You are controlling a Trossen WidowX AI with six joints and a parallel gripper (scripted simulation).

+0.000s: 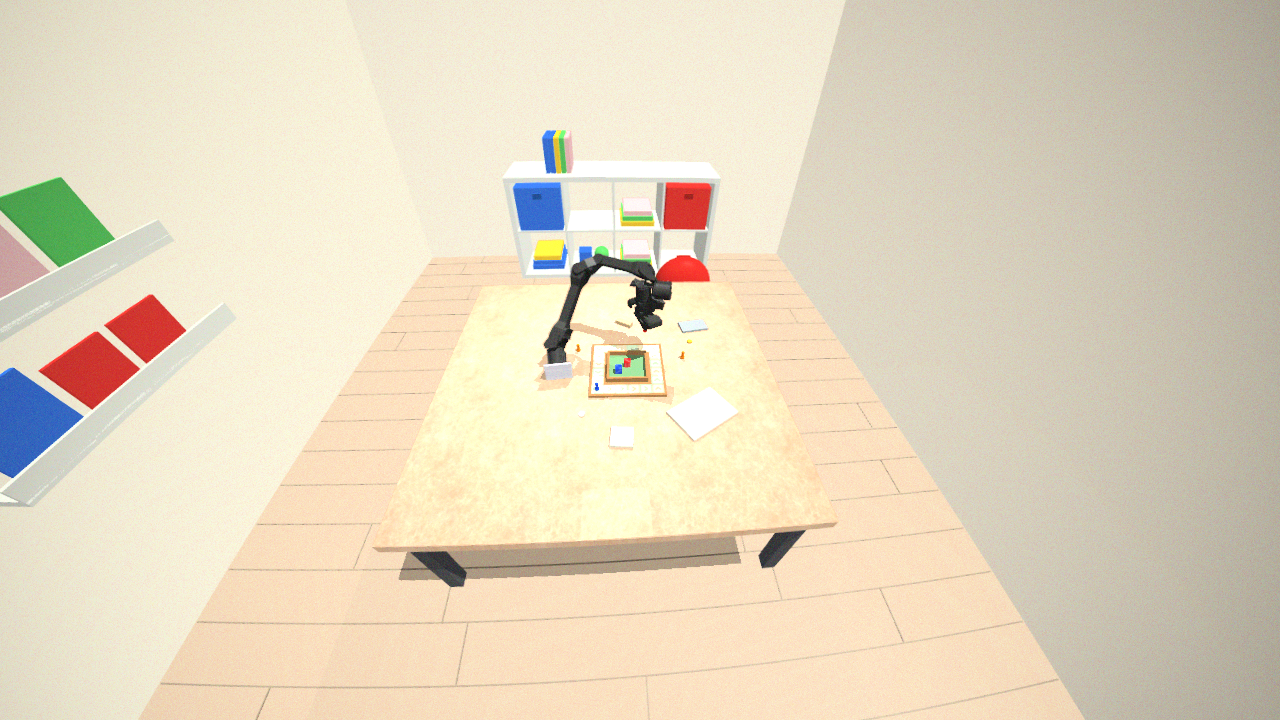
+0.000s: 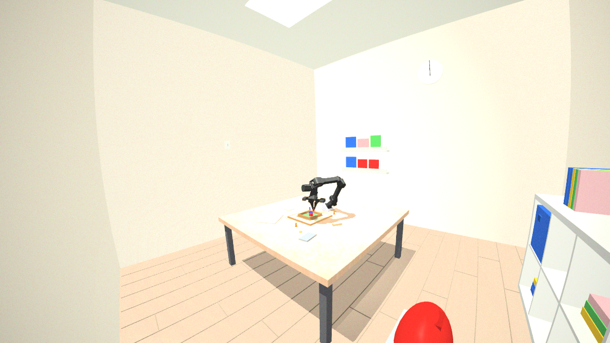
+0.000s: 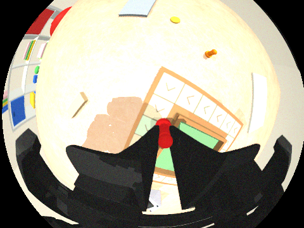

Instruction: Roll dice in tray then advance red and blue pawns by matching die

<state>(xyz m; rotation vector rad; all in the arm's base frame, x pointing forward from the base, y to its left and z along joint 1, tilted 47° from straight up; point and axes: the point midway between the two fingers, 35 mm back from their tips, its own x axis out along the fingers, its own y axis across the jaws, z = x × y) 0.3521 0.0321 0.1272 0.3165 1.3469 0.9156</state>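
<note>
The blue pawn is 220 mm to the right of my gripper tip, 190 mm behind it and 80 mm below it. From my gripper tip the other things lie so: white sheet (340 mm to the right, 180 mm ahead, 110 mm below); green tray (110 mm to the right, 100 mm below, 70 mm behind); red pawn (10 mm above).
</note>
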